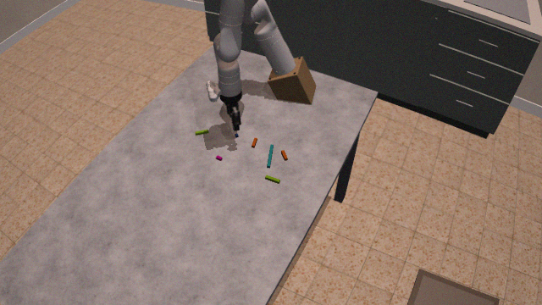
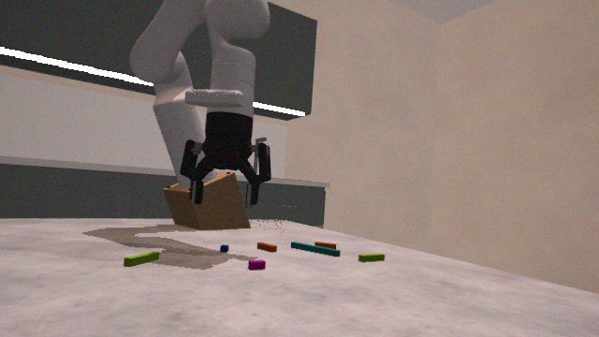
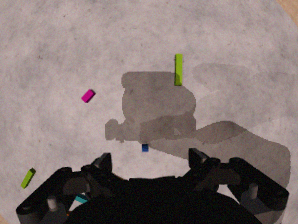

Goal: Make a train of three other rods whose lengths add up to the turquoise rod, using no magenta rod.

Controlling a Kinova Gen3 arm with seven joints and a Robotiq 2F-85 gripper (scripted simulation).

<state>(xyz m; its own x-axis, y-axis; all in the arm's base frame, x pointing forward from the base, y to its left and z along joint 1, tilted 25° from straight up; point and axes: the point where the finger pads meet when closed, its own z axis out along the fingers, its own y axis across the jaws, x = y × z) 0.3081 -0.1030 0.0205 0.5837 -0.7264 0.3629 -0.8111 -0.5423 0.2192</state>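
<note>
The blue rod lies 70 mm below my hand and 10 mm to the left of it. From my hand the other things lie so: turquoise rod 160 mm to the left, 70 mm below, 60 mm ahead; magenta rod 120 mm ahead, 70 mm below, 10 mm to the right.
</note>
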